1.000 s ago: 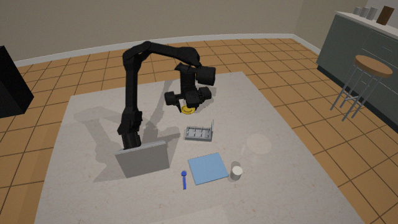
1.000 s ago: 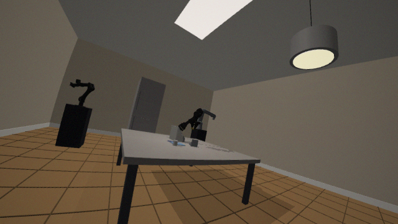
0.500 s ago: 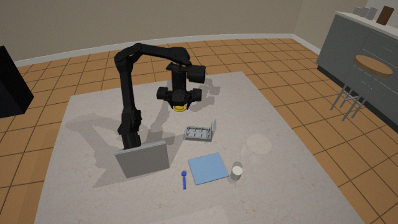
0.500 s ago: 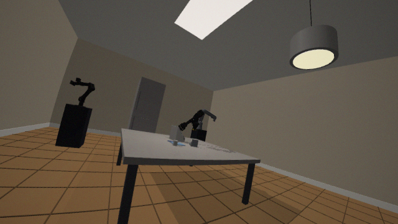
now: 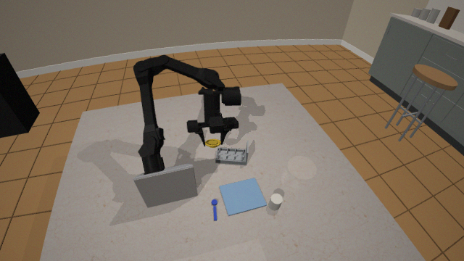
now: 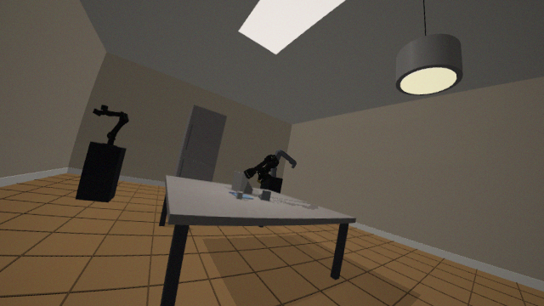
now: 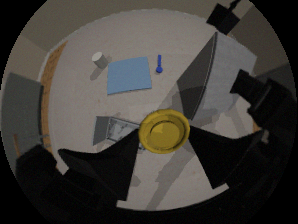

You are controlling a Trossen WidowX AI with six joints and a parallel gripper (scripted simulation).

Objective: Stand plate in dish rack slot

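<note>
My gripper tip is 10 cm above the grey dish rack, 9 cm short of it and 2 cm to the right of it. The rest, counted from my gripper tip: yellow plate (1 cm above); blue mat (17 cm to the right, 13 cm below, 7 cm ahead); blue spoon (19 cm to the right, 12 cm below, 4 cm behind).
</note>
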